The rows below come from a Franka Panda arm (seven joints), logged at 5 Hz.
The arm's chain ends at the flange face. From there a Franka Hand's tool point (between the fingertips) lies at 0.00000 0.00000 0.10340 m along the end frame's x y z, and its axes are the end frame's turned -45 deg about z.
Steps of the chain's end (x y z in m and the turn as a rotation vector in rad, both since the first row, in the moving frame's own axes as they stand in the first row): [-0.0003, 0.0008, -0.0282, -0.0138, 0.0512, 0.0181]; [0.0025, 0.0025, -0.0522, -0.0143, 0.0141, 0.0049]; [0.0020, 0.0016, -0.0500, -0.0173, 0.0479, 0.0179]
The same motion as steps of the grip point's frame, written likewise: [0.0019, 0.0051, -0.0283, -0.0460, 0.0264, 0.0181]; [0.0000, 0.0056, -0.0522, -0.0201, -0.0001, 0.0049]; [0.0025, 0.0073, -0.0501, -0.0461, 0.0216, 0.0179]
